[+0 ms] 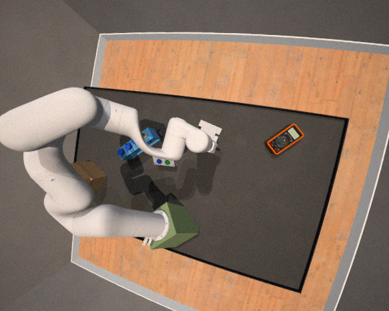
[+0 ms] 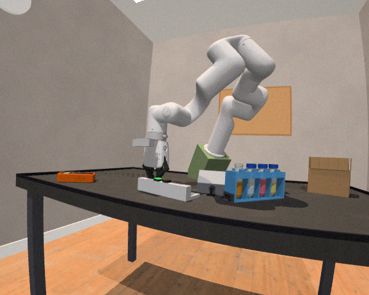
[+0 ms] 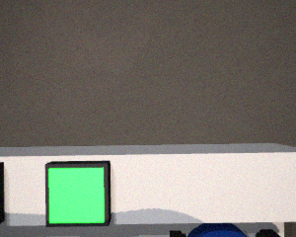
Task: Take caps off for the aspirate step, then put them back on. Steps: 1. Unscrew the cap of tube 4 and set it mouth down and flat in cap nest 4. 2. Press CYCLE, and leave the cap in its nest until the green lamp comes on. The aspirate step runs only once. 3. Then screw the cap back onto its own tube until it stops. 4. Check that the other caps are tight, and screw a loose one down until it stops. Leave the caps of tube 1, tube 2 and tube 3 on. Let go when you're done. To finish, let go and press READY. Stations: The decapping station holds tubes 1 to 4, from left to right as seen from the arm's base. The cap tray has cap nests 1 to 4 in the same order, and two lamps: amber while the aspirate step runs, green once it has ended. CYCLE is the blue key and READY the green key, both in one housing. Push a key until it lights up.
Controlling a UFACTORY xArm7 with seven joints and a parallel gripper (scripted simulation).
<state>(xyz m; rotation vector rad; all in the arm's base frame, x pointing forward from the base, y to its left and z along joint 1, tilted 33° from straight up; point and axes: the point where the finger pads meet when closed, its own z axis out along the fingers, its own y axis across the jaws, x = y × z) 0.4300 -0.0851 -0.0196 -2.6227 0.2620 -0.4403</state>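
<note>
My hand is 50 mm past the tube neck, 310 mm to the right of it and 80 mm below it. Also, from my hand: blue cap: 20 mm below; key housing: 130 mm behind, 190 mm to the left, 20 mm above; green ready key: 150 mm behind, 170 mm to the left, 30 mm above.
</note>
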